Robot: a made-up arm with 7 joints. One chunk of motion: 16 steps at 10 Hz.
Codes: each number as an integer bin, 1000 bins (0 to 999) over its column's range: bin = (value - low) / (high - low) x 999, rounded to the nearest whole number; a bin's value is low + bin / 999 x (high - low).
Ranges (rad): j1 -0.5..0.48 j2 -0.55..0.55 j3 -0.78..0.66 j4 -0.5..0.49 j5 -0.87..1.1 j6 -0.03..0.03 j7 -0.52..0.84
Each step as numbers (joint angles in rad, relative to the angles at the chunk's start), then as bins.
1 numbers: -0.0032 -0.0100 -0.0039 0.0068 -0.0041 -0.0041 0.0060
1 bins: 506 490 538 511 439 431 386
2 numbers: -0.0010 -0.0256 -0.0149 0.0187 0.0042 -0.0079 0.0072
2 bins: 509 476 531 523 443 368 387
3 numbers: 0.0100 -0.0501 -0.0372 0.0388 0.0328 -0.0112 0.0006
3 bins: 520 454 515 544 458 313 382
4 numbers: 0.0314 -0.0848 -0.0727 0.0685 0.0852 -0.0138 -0.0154
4 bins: 542 422 491 574 484 270 371
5 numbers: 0.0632 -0.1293 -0.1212 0.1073 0.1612 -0.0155 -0.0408
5 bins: 574 382 457 613 523 241 352
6 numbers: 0.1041 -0.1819 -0.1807 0.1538 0.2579 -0.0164 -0.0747
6 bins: 616 334 416 660 572 226 327
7 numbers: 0.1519 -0.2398 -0.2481 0.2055 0.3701 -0.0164 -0.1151
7 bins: 665 282 369 712 629 226 297
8 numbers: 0.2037 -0.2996 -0.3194 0.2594 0.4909 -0.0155 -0.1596
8 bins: 717 227 320 766 690 241 265
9 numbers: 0.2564 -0.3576 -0.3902 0.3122 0.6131 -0.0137 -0.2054
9 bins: 771 175 270 820 752 271 231
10 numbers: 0.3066 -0.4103 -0.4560 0.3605 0.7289 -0.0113 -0.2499
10 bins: 822 127 225 868 811 311 198
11 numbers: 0.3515 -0.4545 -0.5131 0.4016 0.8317 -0.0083 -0.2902
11 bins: 868 87 185 910 863 361 169
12 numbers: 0.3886 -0.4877 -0.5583 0.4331 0.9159 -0.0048 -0.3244
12 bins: 906 57 154 942 906 420 144
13 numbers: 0.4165 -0.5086 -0.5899 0.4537 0.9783 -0.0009 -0.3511
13 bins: 934 38 132 962 937 485 124
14 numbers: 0.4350 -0.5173 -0.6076 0.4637 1.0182 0.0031 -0.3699
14 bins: 953 30 120 972 958 551 110
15 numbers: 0.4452 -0.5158 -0.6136 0.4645 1.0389 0.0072 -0.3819
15 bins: 964 31 115 973 968 619 101
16 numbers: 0.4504 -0.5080 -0.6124 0.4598 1.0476 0.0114 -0.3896
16 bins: 969 38 116 969 972 689 96
